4 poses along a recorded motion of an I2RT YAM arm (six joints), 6.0 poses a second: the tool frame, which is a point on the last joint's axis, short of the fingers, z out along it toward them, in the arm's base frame.
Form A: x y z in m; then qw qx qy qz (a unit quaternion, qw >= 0).
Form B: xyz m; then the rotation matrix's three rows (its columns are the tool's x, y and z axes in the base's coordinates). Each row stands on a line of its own. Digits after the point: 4 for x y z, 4 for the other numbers.
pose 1, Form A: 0.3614 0.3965 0.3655 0.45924 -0.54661 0.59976 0.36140
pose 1, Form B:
0.3614 0.3965 0.3655
0.0194 -0.9876 0.1558
-0.3237 0.1412 0.9356
-0.9460 -0.0685 -0.3170

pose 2, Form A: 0.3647 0.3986 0.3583 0.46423 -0.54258 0.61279 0.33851
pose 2, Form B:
0.3647 0.3986 0.3583
0.0198 -0.9793 0.2016
-0.3507 0.1820 0.9186
-0.9363 -0.0889 -0.3398

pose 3, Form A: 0.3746 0.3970 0.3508 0.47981 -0.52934 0.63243 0.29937
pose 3, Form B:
0.3746 0.3970 0.3508
0.0208 -0.9568 0.2900
-0.3823 0.2604 0.8866
-0.9238 -0.1293 -0.3603

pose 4, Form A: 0.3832 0.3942 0.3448 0.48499 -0.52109 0.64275 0.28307
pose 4, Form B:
0.3832 0.3942 0.3448
0.0135 -0.9444 0.3284
-0.3953 0.2967 0.8693
-0.9185 -0.1416 -0.3693

